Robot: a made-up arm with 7 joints. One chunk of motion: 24 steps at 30 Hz.
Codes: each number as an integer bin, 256 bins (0 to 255) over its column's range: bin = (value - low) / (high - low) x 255, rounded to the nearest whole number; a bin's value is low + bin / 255 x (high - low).
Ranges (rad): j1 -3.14..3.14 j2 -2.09..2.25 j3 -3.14..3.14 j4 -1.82..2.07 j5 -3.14..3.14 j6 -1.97..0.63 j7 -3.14..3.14
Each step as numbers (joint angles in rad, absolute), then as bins.
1 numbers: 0.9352 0.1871 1.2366 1.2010 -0.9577 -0.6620 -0.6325
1 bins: 165 134 178 198 89 128 102
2 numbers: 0.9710 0.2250 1.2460 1.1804 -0.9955 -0.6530 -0.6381
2 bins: 167 136 178 197 87 129 102
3 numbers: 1.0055 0.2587 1.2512 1.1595 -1.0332 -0.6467 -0.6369
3 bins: 168 138 178 195 86 130 102
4 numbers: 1.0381 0.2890 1.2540 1.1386 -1.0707 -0.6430 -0.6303
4 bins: 170 140 178 194 84 130 102
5 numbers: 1.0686 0.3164 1.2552 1.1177 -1.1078 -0.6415 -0.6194
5 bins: 171 141 178 193 83 130 102
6 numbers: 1.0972 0.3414 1.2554 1.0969 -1.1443 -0.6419 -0.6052
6 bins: 172 143 178 191 81 130 103
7 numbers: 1.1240 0.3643 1.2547 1.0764 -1.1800 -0.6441 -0.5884
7 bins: 173 144 178 190 80 130 104
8 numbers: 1.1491 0.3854 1.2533 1.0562 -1.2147 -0.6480 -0.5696
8 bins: 174 145 178 189 78 130 104
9 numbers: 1.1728 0.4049 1.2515 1.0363 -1.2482 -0.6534 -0.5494
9 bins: 175 147 178 187 77 129 105
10 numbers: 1.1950 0.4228 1.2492 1.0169 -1.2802 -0.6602 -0.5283
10 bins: 176 148 178 186 76 128 106
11 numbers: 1.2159 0.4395 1.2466 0.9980 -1.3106 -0.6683 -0.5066
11 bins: 177 149 178 185 74 128 107
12 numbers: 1.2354 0.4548 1.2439 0.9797 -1.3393 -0.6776 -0.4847
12 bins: 178 150 178 184 73 127 108
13 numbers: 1.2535 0.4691 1.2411 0.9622 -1.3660 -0.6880 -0.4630
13 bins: 178 150 178 182 72 126 109
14 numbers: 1.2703 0.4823 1.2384 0.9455 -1.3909 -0.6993 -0.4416
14 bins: 179 151 178 181 71 125 110
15 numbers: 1.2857 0.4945 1.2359 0.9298 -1.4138 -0.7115 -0.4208
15 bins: 180 152 178 180 70 123 110
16 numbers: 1.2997 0.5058 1.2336 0.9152 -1.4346 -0.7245 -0.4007
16 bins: 180 153 178 179 69 122 111
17 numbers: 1.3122 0.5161 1.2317 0.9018 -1.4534 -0.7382 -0.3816
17 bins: 181 153 178 178 68 121 112
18 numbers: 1.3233 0.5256 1.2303 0.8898 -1.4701 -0.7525 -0.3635
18 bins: 181 154 177 178 68 119 113
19 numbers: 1.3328 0.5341 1.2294 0.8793 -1.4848 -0.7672 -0.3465
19 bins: 182 154 177 177 67 118 113
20 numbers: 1.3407 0.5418 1.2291 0.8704 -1.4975 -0.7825 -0.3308
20 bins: 182 155 177 176 67 116 114
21 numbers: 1.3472 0.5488 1.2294 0.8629 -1.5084 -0.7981 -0.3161
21 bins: 182 155 177 176 66 115 115
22 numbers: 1.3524 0.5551 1.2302 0.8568 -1.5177 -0.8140 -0.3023
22 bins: 182 155 177 175 66 113 115
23 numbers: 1.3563 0.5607 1.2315 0.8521 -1.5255 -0.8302 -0.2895
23 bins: 183 156 178 175 66 112 116
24 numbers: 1.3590 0.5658 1.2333 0.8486 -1.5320 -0.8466 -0.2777
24 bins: 183 156 178 175 65 110 116
